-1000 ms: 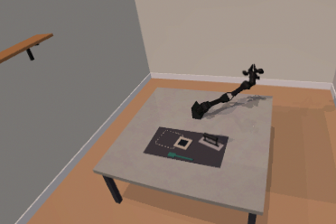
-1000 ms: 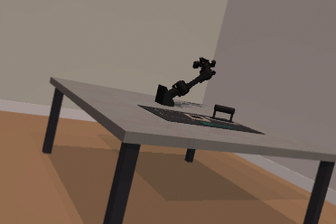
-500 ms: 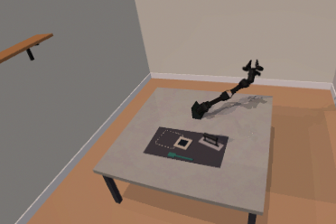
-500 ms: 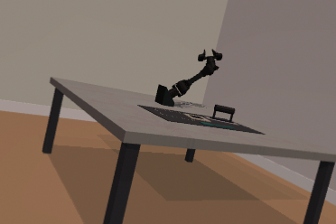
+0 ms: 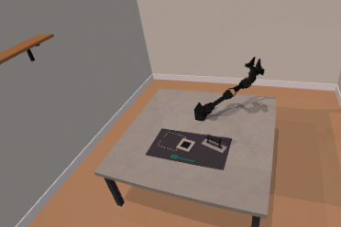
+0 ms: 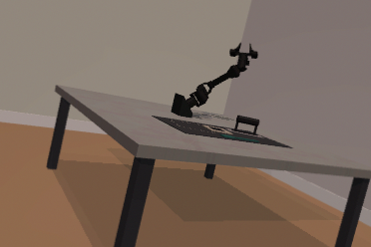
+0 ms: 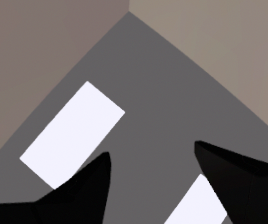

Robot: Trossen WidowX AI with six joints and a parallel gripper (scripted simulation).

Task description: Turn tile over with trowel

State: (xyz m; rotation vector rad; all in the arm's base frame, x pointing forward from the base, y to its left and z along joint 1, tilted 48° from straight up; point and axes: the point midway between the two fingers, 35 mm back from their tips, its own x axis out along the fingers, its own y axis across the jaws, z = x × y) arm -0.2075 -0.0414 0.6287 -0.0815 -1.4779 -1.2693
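Right now the dark mat is 62 cm ahead of my gripper tip, 41 cm to the right of it and 56 cm below it. Also, from my gripper tip: green trowel (76 cm ahead, 42 cm to the right, 54 cm below); tile (61 cm ahead, 44 cm to the right, 54 cm below).
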